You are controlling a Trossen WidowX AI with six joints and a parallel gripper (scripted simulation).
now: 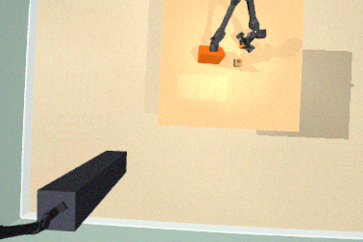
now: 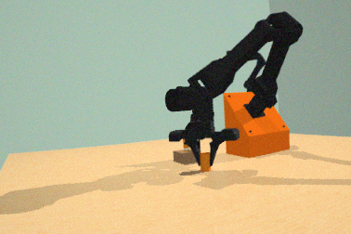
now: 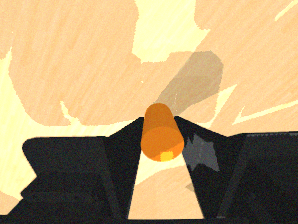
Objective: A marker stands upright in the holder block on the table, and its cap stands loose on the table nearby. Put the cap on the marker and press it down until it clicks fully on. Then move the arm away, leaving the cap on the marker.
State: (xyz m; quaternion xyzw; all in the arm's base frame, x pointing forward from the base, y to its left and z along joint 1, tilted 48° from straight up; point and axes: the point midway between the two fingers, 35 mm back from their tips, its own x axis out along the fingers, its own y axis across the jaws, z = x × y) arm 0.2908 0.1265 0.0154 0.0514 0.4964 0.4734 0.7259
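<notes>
The tan holder block is 15 cm to the right of my gripper tip and 3 cm behind it. The rest, counted from my gripper tip: orange cap (1 cm above).
</notes>
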